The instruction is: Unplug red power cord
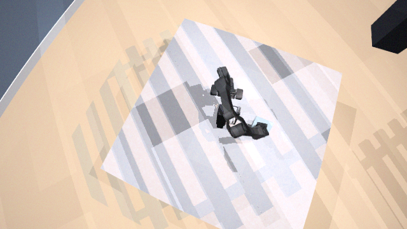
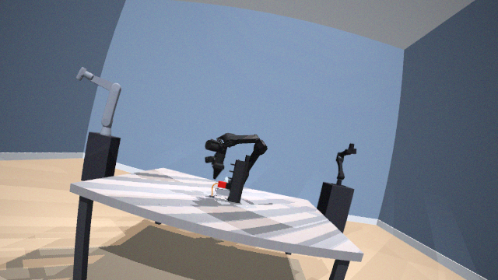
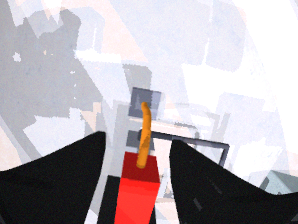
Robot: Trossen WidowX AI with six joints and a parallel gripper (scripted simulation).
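Now: the red plug 7 cm to the left of my gripper tip, 2 cm below it and 1 cm behind it. Round my gripper tip: black strip: 14 cm to the left, 1 cm behind, 1 cm above.
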